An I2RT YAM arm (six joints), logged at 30 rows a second.
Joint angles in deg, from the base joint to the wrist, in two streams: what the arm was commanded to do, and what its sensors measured. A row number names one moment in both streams.
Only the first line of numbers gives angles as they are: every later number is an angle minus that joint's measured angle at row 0.
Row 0, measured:
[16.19, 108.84, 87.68, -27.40, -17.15, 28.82]
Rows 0 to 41, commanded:
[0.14, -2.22, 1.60, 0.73, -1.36, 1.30]
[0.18, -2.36, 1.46, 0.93, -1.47, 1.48]
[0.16, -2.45, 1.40, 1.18, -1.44, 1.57]
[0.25, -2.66, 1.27, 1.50, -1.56, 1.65]
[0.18, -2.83, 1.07, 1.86, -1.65, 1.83]
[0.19, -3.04, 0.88, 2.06, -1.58, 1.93]
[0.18, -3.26, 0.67, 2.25, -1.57, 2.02]
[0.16, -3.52, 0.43, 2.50, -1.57, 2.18]
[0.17, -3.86, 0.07, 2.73, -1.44, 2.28]
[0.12, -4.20, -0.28, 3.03, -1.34, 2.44]
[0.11, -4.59, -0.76, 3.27, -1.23, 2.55]
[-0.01, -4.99, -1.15, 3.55, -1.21, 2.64]
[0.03, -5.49, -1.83, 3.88, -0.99, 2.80]
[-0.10, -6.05, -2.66, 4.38, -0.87, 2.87]
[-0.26, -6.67, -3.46, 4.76, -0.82, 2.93]
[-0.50, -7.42, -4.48, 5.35, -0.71, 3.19]
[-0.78, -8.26, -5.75, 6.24, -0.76, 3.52]
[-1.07, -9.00, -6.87, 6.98, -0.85, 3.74]
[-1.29, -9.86, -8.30, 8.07, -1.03, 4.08]
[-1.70, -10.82, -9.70, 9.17, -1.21, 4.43]
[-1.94, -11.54, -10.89, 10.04, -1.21, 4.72]
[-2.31, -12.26, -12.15, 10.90, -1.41, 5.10]
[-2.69, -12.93, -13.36, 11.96, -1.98, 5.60]
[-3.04, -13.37, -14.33, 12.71, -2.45, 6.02]
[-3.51, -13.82, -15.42, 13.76, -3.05, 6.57]
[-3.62, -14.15, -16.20, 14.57, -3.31, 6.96]
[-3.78, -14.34, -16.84, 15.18, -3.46, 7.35]
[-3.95, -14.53, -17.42, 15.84, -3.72, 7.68]
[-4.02, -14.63, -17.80, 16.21, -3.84, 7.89]
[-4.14, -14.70, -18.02, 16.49, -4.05, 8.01]
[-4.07, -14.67, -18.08, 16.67, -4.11, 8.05]
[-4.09, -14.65, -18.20, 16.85, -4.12, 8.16]
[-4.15, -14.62, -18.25, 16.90, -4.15, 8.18]
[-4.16, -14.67, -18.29, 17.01, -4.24, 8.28]
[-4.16, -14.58, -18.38, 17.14, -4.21, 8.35]
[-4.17, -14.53, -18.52, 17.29, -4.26, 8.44]
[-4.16, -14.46, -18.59, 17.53, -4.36, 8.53]
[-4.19, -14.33, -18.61, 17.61, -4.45, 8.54]
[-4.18, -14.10, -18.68, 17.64, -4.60, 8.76]
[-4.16, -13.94, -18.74, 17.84, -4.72, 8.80]
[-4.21, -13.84, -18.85, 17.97, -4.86, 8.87]
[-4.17, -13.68, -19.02, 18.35, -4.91, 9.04]
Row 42, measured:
[-4.00, -12.99, -18.03, 16.61, -3.89, 7.85]
